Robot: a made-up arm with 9 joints. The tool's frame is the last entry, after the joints.
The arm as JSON. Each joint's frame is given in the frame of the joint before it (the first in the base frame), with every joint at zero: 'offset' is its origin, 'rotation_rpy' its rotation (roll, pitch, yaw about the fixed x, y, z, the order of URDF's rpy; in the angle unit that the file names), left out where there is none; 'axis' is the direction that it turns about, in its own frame. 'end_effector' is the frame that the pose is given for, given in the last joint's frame.
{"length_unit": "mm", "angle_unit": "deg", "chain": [
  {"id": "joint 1", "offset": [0.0, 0.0, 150.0], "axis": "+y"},
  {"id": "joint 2", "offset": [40.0, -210.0, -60.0], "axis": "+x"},
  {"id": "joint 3", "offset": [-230.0, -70.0, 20.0], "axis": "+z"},
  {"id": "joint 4", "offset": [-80.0, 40.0, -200.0], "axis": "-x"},
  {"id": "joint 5", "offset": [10.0, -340.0, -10.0], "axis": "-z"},
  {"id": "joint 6", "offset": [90.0, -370.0, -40.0], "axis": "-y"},
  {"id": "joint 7", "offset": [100.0, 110.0, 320.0], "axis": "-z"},
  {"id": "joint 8", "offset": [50.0, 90.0, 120.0], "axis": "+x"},
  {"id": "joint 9", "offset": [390.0, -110.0, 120.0], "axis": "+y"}
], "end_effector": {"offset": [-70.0, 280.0, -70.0]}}
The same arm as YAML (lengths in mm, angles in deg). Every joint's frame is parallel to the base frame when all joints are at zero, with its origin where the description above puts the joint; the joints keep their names.
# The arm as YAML. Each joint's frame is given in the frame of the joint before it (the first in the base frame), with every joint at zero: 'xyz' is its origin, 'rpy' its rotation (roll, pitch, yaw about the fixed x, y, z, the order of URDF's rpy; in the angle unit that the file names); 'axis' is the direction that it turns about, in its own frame. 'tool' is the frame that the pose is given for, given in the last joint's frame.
units:
  length: mm
  angle: deg
joints:
  - name: joint 1
    type: revolute
    origin:
      xyz: [0.0, 0.0, 150.0]
      rpy: [0.0, 0.0, 0.0]
    axis: "+y"
  - name: joint 2
    type: revolute
    origin:
      xyz: [40.0, -210.0, -60.0]
      rpy: [0.0, 0.0, 0.0]
    axis: "+x"
  - name: joint 3
    type: revolute
    origin:
      xyz: [-230.0, -70.0, 20.0]
      rpy: [0.0, 0.0, 0.0]
    axis: "+z"
  - name: joint 4
    type: revolute
    origin:
      xyz: [-80.0, 40.0, -200.0]
      rpy: [0.0, 0.0, 0.0]
    axis: "-x"
  - name: joint 5
    type: revolute
    origin:
      xyz: [10.0, -340.0, -10.0]
      rpy: [0.0, 0.0, 0.0]
    axis: "-z"
  - name: joint 6
    type: revolute
    origin:
      xyz: [90.0, -370.0, -40.0]
      rpy: [0.0, 0.0, 0.0]
    axis: "-y"
  - name: joint 7
    type: revolute
    origin:
      xyz: [100.0, 110.0, 320.0]
      rpy: [0.0, 0.0, 0.0]
    axis: "-z"
  - name: joint 8
    type: revolute
    origin:
      xyz: [50.0, 90.0, 120.0]
      rpy: [0.0, 0.0, 0.0]
    axis: "+x"
  - name: joint 9
    type: revolute
    origin:
      xyz: [390.0, -110.0, 120.0]
      rpy: [0.0, 0.0, 0.0]
    axis: "+y"
tool:
  origin:
    xyz: [-70.0, 280.0, -70.0]
    rpy: [0.0, 0.0, 0.0]

